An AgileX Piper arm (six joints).
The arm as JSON. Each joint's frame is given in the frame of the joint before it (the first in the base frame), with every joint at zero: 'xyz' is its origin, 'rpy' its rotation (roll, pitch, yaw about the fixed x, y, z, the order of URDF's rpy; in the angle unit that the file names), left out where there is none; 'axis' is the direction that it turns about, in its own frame. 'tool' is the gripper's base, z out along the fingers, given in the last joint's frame.
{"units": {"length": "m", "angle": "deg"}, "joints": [
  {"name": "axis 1", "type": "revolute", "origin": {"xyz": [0.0, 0.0, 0.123]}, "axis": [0.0, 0.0, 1.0]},
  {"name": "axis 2", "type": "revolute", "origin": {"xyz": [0.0, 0.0, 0.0]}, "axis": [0.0, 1.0, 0.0]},
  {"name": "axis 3", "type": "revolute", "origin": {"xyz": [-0.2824, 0.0, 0.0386]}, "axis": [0.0, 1.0, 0.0]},
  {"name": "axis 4", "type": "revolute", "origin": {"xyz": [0.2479, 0.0, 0.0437]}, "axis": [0.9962, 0.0, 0.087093]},
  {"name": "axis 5", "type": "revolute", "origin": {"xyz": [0.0, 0.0, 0.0]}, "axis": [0.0, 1.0, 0.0]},
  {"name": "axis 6", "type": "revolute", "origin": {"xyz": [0.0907, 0.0, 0.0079]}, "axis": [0.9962, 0.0, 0.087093]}
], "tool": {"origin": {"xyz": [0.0, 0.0, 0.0], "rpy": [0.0, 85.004, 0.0]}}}
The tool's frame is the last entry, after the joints.
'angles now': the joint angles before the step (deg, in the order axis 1, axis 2, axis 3, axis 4, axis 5, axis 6). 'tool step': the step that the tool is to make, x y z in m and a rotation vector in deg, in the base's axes. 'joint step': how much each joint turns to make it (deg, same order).
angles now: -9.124 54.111 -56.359 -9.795 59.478 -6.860
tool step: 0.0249 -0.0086 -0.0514 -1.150 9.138 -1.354
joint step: -0.002 7.110 6.438 -4.050 -4.334 2.691
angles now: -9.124 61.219 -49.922 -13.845 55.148 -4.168
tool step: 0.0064 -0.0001 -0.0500 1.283 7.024 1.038
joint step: -0.001 4.849 7.288 -0.218 -5.103 0.237
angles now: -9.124 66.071 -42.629 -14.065 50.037 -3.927
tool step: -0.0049 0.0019 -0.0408 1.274 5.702 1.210
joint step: -0.018 3.563 6.542 0.007 -4.453 -0.257
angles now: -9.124 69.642 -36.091 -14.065 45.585 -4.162
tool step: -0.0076 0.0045 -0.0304 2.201 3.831 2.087
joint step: 0.009 2.816 5.167 1.952 -4.338 -2.407
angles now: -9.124 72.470 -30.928 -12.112 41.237 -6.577
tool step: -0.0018 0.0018 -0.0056 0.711 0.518 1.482
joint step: 0.010 0.436 1.076 1.160 -1.180 -2.054
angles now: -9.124 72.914 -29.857 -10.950 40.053 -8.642
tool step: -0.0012 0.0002 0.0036 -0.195 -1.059 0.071
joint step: 0.007 -1.132 0.004 -0.005 0.044 -0.070
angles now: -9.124 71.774 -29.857 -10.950 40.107 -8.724
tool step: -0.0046 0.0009 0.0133 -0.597 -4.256 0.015
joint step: 0.009 -4.202 -0.005 0.109 -0.099 -0.055
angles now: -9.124 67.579 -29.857 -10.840 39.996 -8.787
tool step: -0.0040 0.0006 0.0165 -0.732 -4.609 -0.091
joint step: -0.002 -4.285 -0.779 0.055 0.404 -0.005
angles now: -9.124 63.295 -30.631 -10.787 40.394 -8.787
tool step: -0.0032 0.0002 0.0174 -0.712 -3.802 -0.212
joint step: -0.012 -3.528 -1.580 0.010 1.261 -0.020
